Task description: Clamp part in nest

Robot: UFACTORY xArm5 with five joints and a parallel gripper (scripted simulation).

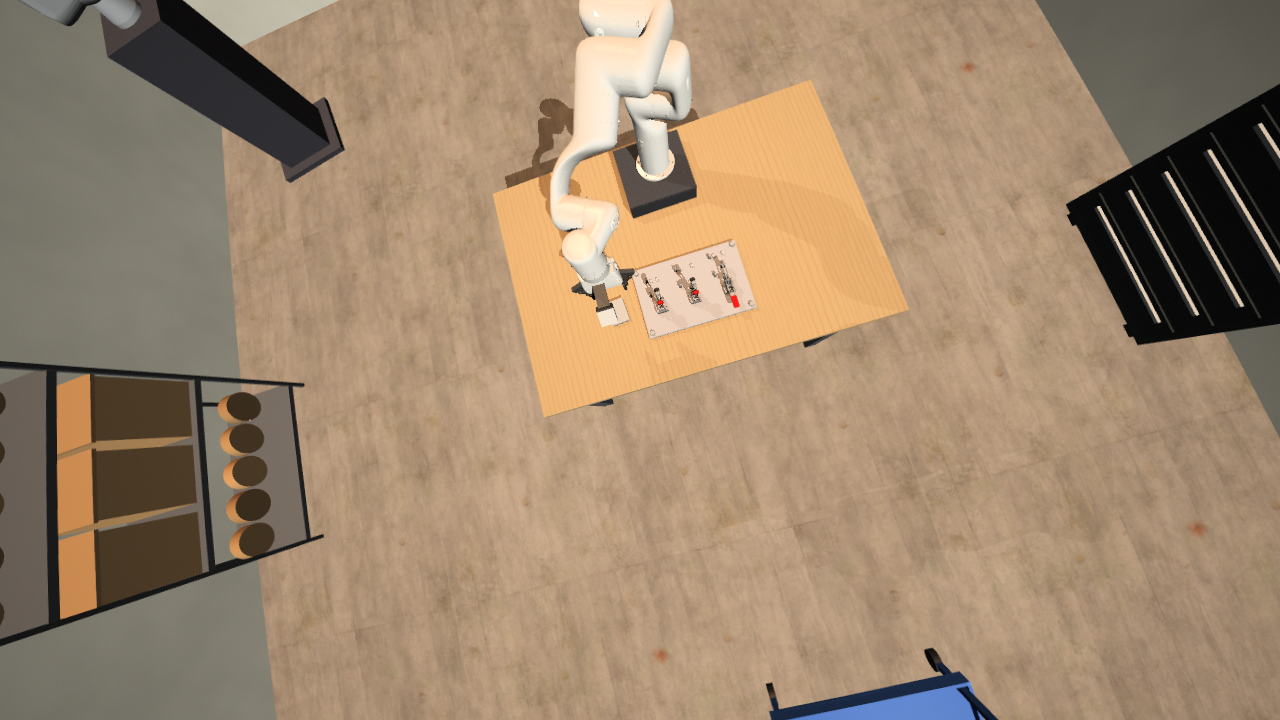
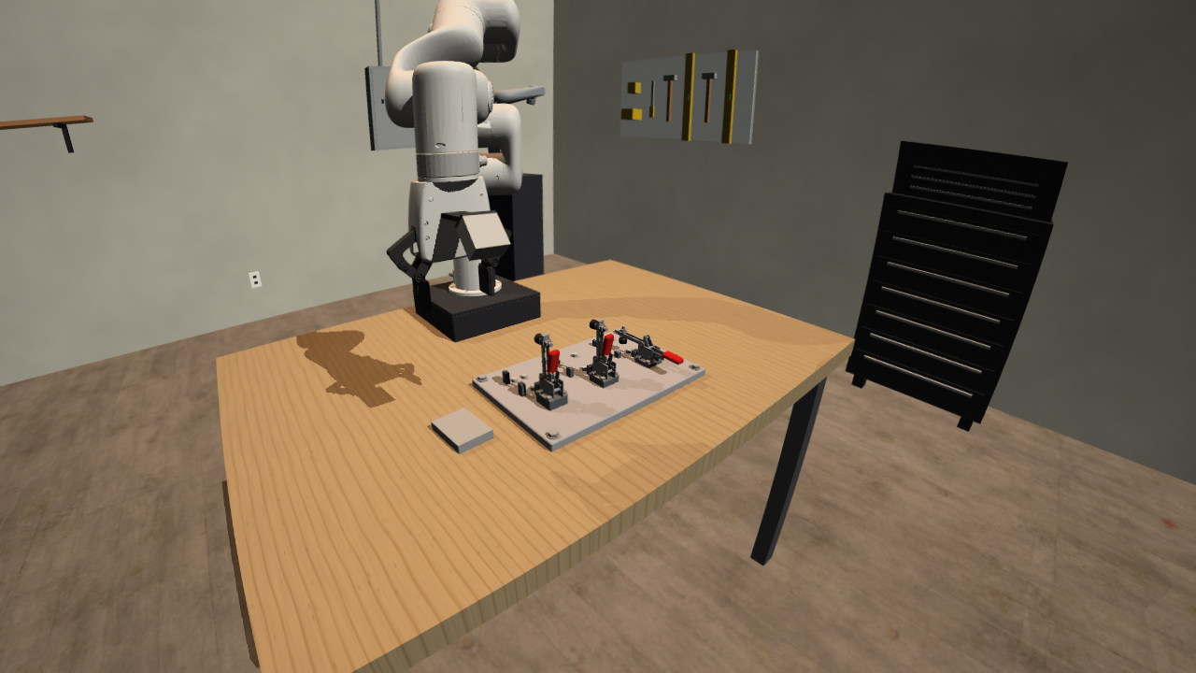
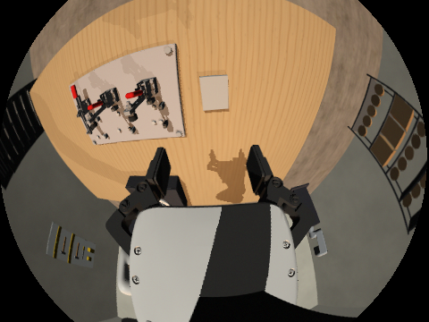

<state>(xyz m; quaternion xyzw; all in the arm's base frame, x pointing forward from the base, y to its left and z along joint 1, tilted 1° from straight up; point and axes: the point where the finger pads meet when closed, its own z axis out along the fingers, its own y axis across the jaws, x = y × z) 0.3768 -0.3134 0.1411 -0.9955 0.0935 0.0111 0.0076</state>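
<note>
My gripper is now 210 mm above the flat part and 20 mm to the left of it. From my hand the other things lie so: grey fixture plate (230 mm to the left, 210 mm below, 50 mm ahead).
</note>
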